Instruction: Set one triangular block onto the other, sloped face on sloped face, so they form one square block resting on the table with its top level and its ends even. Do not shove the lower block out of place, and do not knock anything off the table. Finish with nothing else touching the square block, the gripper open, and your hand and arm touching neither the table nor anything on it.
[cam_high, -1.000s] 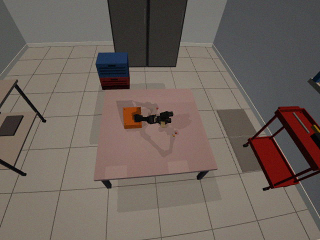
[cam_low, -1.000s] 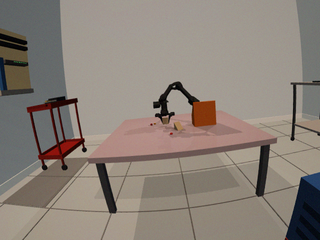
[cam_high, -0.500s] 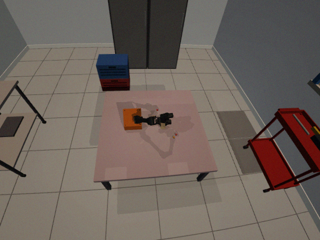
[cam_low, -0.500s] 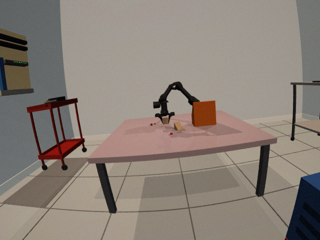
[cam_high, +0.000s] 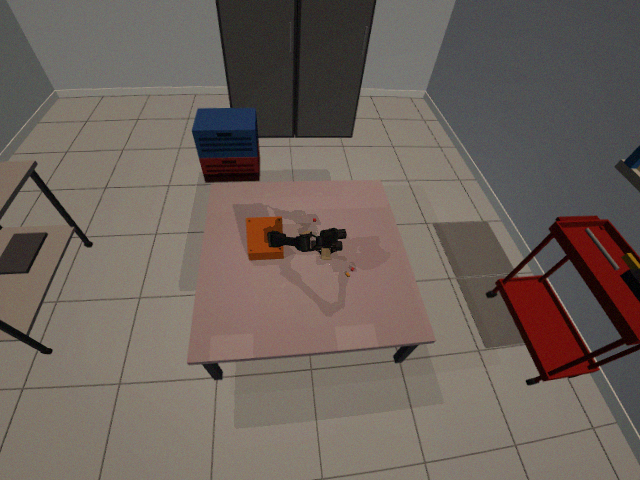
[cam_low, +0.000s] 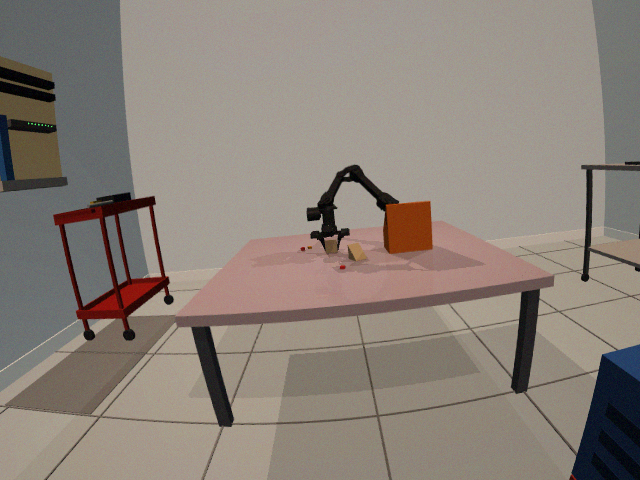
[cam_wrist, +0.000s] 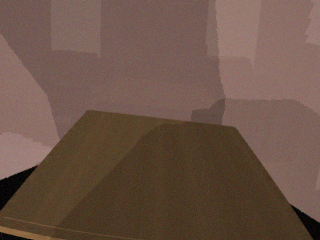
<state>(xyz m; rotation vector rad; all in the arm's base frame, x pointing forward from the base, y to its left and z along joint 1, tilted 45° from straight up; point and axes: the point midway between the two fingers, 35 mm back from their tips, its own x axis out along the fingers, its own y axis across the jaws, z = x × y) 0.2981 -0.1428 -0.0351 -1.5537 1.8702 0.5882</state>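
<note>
My gripper tip is 10 mm below the tan triangular block. The rest, counted from my gripper tip: orange cube (170 mm to the right, 100 mm ahead, 10 mm below).
</note>
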